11 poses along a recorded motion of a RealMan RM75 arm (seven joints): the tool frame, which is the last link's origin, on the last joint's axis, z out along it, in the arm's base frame.
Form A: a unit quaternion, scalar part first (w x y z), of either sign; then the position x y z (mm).
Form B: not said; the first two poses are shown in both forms.
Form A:
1: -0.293 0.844 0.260 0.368 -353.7 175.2 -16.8
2: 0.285 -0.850 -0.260 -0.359 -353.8 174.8 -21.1
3: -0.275 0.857 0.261 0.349 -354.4 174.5 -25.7
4: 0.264 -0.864 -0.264 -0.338 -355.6 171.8 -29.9
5: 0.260 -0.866 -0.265 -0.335 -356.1 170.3 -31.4
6: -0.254 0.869 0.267 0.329 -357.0 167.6 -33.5
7: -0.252 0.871 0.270 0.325 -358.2 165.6 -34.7
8: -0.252 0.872 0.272 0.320 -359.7 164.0 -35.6
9: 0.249 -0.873 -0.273 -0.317 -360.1 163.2 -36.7
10: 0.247 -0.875 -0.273 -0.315 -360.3 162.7 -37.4
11: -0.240 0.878 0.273 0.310 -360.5 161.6 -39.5
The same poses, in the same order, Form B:
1: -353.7 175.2 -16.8 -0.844 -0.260 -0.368 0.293
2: -353.8 174.8 -21.1 -0.850 -0.260 -0.359 0.285
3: -354.4 174.5 -25.7 -0.857 -0.261 -0.349 0.275
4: -355.6 171.8 -29.9 -0.864 -0.264 -0.338 0.264
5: -356.1 170.3 -31.4 -0.866 -0.265 -0.335 0.260
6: -357.0 167.6 -33.5 -0.869 -0.267 -0.329 0.254
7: -358.2 165.6 -34.7 -0.871 -0.270 -0.325 0.252
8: -359.7 164.0 -35.6 -0.872 -0.272 -0.320 0.252
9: -360.1 163.2 -36.7 -0.873 -0.273 -0.317 0.249
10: -360.3 162.7 -37.4 -0.875 -0.273 -0.315 0.247
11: -360.5 161.6 -39.5 -0.878 -0.273 -0.310 0.240
